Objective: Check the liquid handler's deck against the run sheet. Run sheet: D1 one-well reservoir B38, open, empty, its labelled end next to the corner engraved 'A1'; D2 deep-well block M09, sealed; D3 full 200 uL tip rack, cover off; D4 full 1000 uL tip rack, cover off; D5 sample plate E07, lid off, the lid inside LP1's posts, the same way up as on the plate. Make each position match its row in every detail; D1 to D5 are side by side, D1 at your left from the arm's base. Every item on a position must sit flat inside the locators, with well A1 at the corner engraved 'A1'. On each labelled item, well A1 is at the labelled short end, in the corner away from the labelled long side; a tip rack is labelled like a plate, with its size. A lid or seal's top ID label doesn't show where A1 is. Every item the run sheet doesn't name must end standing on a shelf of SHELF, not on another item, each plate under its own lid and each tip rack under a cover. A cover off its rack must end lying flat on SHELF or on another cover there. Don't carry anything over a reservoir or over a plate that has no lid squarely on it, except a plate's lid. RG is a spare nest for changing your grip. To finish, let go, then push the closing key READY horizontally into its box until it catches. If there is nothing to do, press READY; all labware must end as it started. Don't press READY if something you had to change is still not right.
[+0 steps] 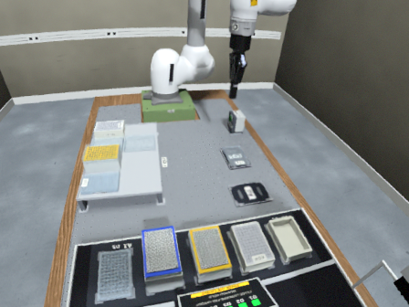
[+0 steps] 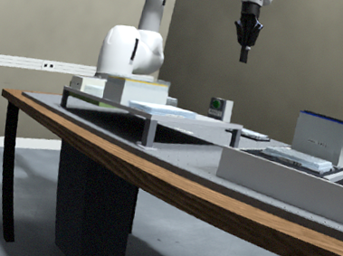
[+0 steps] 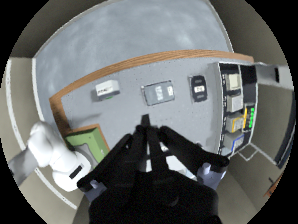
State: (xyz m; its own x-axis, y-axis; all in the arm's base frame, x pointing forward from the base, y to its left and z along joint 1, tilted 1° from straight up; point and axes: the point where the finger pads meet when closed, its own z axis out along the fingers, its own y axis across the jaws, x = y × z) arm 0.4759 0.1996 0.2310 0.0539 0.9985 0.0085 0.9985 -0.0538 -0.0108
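My gripper is now 140 mm past the ready box, 90 mm to the right of it and 230 mm above it. From my hand the other things lie so: cream reservoir 520 mm ahead, 240 mm below; shelf 20 mm ahead, 450 mm to the right, 240 mm below; dark nest 290 mm ahead, 10 mm to the right, 290 mm below.
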